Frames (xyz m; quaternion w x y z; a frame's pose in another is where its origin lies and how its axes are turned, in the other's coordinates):
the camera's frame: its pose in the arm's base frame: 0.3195 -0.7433 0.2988 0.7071 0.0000 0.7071 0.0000
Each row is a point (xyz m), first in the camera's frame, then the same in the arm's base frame.
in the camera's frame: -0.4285 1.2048 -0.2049
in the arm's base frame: 0.1146 0.4615 0.7273
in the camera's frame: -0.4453 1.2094 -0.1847
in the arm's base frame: 0.1348 0.4661 0.7441
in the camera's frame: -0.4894 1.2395 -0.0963
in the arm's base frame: 0.2232 0.4962 0.7882
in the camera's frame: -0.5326 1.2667 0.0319
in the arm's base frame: 0.3514 0.5234 0.8314
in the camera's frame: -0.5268 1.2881 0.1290
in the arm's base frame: 0.4485 0.5448 0.8256
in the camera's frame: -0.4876 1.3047 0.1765
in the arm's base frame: 0.4960 0.5614 0.7864
